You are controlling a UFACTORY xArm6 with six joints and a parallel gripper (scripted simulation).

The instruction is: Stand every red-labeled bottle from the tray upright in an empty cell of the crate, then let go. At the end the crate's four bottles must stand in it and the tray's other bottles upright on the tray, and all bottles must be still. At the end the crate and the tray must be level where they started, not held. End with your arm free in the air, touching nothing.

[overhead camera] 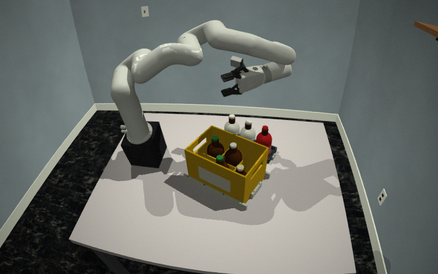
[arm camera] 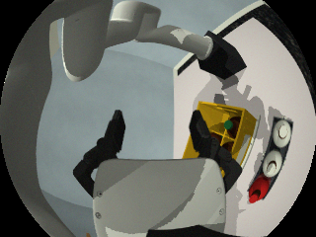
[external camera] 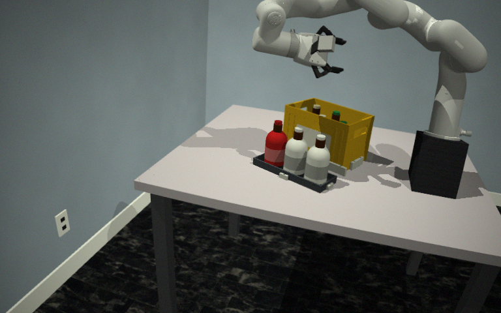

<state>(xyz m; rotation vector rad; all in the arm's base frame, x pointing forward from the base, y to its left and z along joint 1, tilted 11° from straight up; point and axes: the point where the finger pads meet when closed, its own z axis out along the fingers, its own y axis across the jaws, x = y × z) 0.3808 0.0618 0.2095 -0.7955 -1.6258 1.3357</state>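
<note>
Right now the red-labeled bottle is 170 mm ahead of my hand, 60 mm to the left of it and 300 mm below it. From my hand the other things lie so: crate 10 mm ahead, 110 mm to the right, 310 mm below.
</note>
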